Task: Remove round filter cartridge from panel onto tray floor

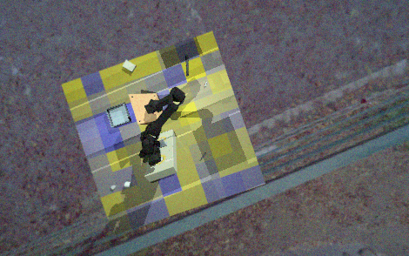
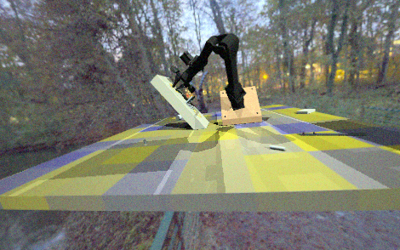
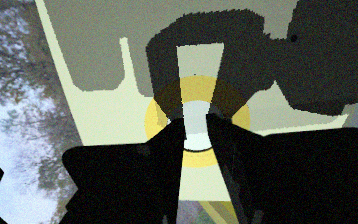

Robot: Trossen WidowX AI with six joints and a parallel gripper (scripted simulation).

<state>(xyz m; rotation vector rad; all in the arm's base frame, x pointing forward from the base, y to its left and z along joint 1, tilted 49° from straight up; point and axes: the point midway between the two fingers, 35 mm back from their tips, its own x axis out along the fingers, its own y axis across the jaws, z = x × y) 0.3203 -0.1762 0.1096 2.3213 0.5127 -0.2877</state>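
Now: gripper tip 10 mm short of the round filter cartridge and 10 mm above it. The rest, counted from my gripper tip: white cylinder 80 mm ahead, 390 mm to the right, 220 mm below; then cream service panel 40 mm behind, 10 mm to the left, 80 mm below; then grey-rimmed tray 450 mm behind, 240 mm to the right, 240 mm below.
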